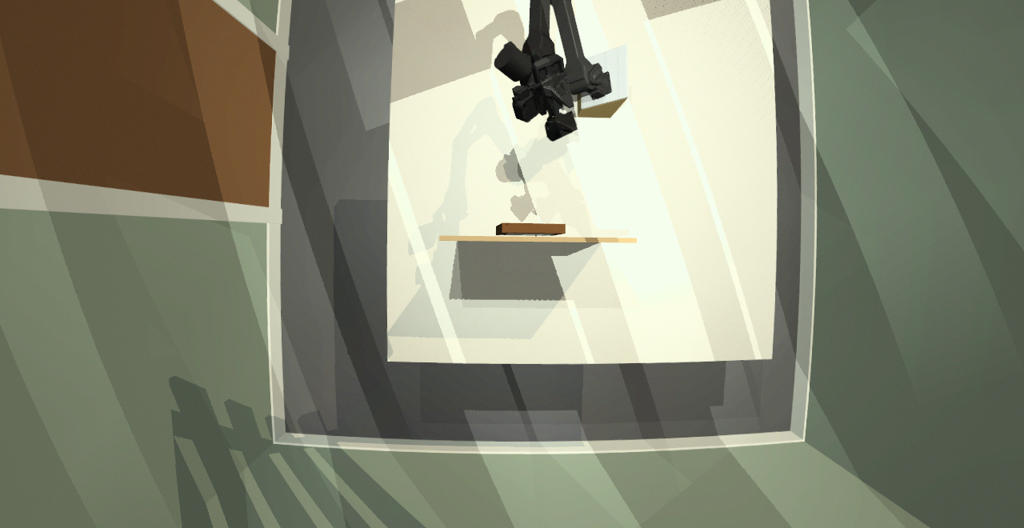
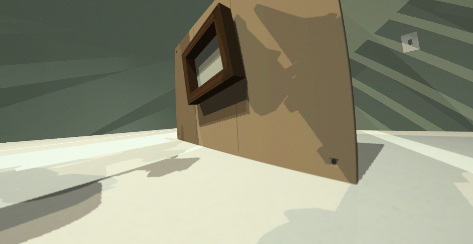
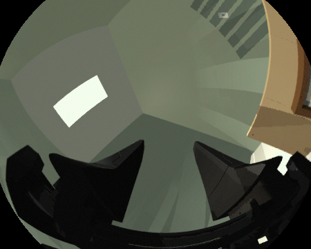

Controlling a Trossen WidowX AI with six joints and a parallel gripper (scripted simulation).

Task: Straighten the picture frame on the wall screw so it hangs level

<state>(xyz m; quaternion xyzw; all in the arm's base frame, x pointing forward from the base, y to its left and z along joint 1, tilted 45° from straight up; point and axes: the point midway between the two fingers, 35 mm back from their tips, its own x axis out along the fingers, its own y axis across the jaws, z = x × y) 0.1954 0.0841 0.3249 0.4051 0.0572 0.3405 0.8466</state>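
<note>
Right now my gripper tip is 22 cm short of the picture frame, 9 cm to the left of it and 28 cm above it. The rest, counted from my gripper tip: tan wall panel 23 cm ahead, 8 cm to the right, 30 cm below.
</note>
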